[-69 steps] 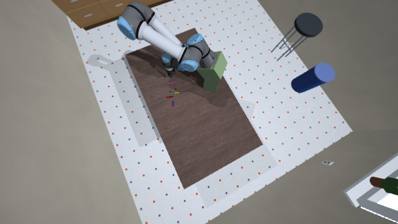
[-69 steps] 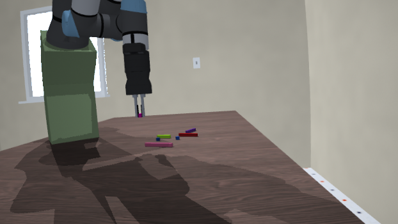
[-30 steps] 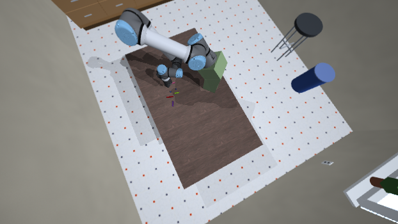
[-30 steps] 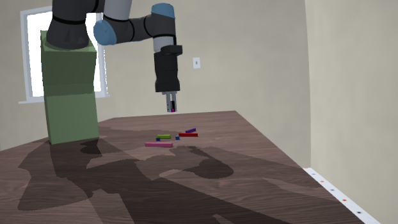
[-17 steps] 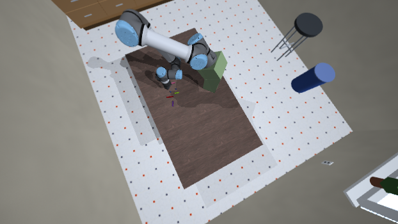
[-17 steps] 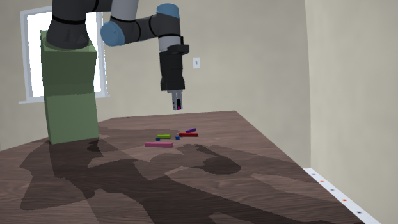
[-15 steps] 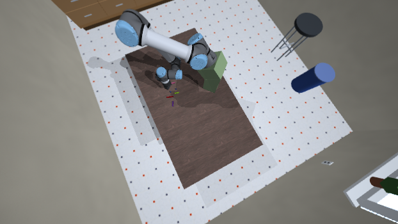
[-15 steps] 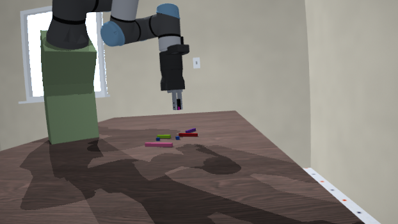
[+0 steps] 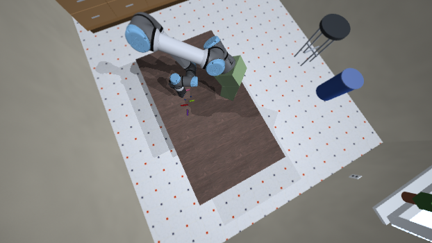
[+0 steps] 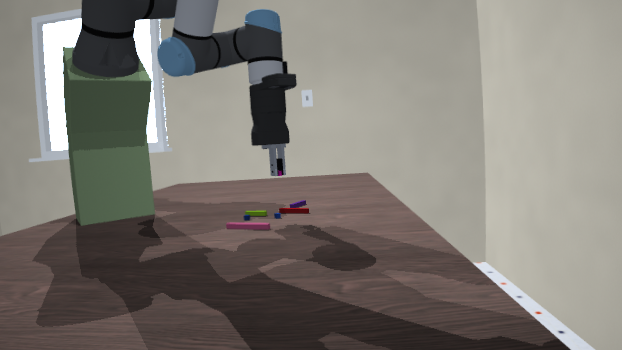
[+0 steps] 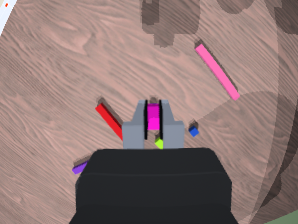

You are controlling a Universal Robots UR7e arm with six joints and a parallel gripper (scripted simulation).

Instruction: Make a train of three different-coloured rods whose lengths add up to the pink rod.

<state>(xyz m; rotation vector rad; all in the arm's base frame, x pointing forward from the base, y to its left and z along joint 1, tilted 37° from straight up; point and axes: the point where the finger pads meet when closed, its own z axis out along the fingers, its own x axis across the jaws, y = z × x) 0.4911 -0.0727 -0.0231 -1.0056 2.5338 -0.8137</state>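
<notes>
Now: the red rod 20 mm ahead of my hand, 70 mm to the left of it and 110 mm below it. The rest, counted from my hand: magenta rod: 10 mm below; lime rod: 70 mm behind, 60 mm to the left, 110 mm below; blue rod: 80 mm behind, 10 mm to the left, 110 mm below.
</notes>
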